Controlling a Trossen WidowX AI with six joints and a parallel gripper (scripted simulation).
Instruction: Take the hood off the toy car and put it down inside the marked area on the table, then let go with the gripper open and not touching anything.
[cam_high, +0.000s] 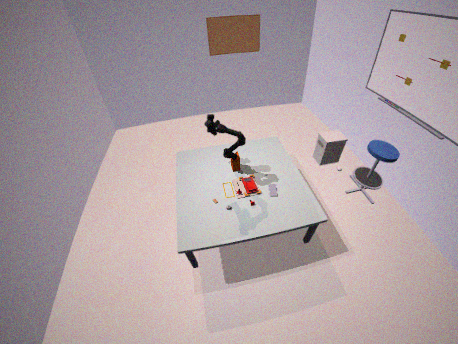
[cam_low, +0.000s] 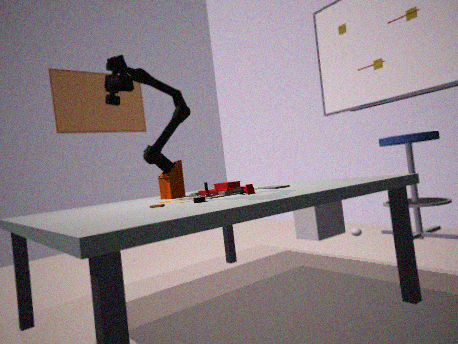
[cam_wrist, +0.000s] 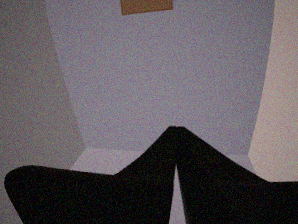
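Now: gripper tip 52 cm above the red hood, 50 cm short of it and 23 cm to the right of it.
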